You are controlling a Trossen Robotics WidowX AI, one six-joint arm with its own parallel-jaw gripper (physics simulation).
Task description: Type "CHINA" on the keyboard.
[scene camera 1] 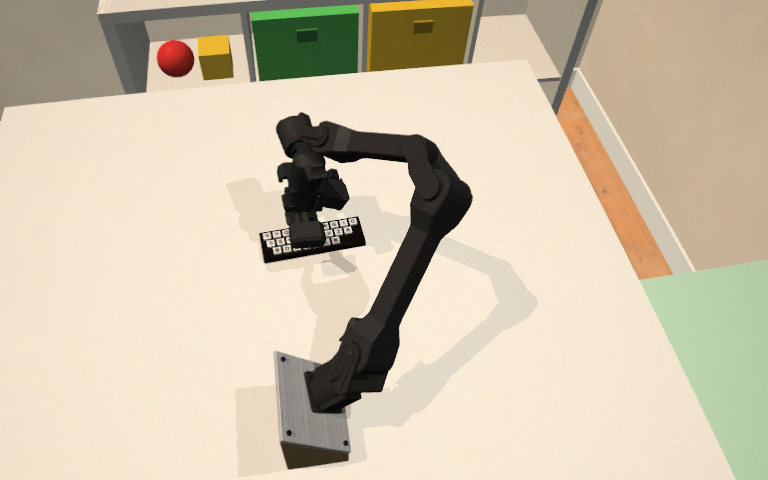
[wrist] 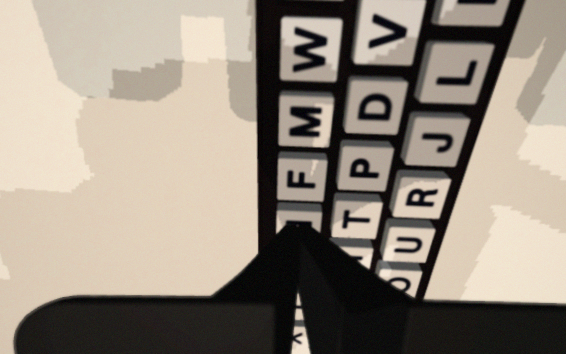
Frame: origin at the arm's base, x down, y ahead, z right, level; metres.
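Seen in the pictures: gripper, fingertip midpoint: (wrist: 296, 237); arm's base at its link origin: (scene camera 1: 322, 392).
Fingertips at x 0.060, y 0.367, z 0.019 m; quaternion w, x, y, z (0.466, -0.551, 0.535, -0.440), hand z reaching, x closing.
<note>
Pixels of each thing's top centre, then the offset from my fingertips to it. Level surfaces: height alone.
- black keyboard at its top centre: (wrist: 367, 155) (scene camera 1: 312, 235) dy -0.020, dx +0.002, dz +0.030 m
- F key at its top centre: (wrist: 301, 180) dy -0.001, dx +0.002, dz +0.021 m
- T key at its top centre: (wrist: 356, 220) dy -0.020, dx +0.002, dz +0.006 m
- pale table at its surface level: dx +0.020 m
A black keyboard (scene camera 1: 360, 240) (wrist: 267, 200) with white letter keys lies on the table under my gripper. My gripper (scene camera 1: 306, 233) (wrist: 296, 237) is shut and empty, pointing down over the keyboard. In the wrist view its tips cover part of a key (wrist: 285, 215) directly below the F key (wrist: 301, 177); that key's letter is mostly hidden, and I cannot tell whether the tips touch it. The T key (wrist: 356, 218) lies to the right. In the scene view the A key (scene camera 1: 347, 230) sits near the keyboard's right end. The gripper hides the keyboard's middle there.
The arm's metal base (scene camera 1: 294, 401) stands at the front of the pale table (scene camera 1: 141, 339). Behind the table, a shelf unit (scene camera 1: 247, 48) holds a red ball (scene camera 1: 175, 58), a yellow block (scene camera 1: 215, 56), a green bin (scene camera 1: 305, 53) and a yellow bin (scene camera 1: 420, 48).
</note>
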